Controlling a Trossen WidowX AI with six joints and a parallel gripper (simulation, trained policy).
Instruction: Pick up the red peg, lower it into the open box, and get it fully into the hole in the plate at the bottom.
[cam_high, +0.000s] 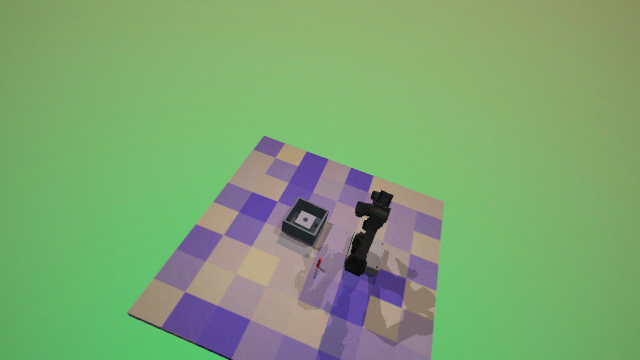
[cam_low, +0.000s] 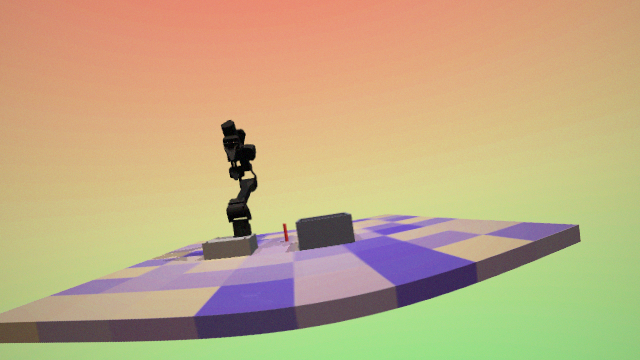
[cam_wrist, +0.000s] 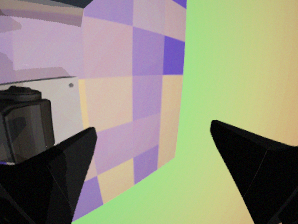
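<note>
Now: the red peg 150 mm ahead of my gripper tip, 220 mm to the left of it and 270 mm below it. Round my gripper tip: grey box (300 mm ahead, 20 mm to the left, 280 mm below); pale plate (300 mm ahead, 20 mm to the left, 270 mm below).
</note>
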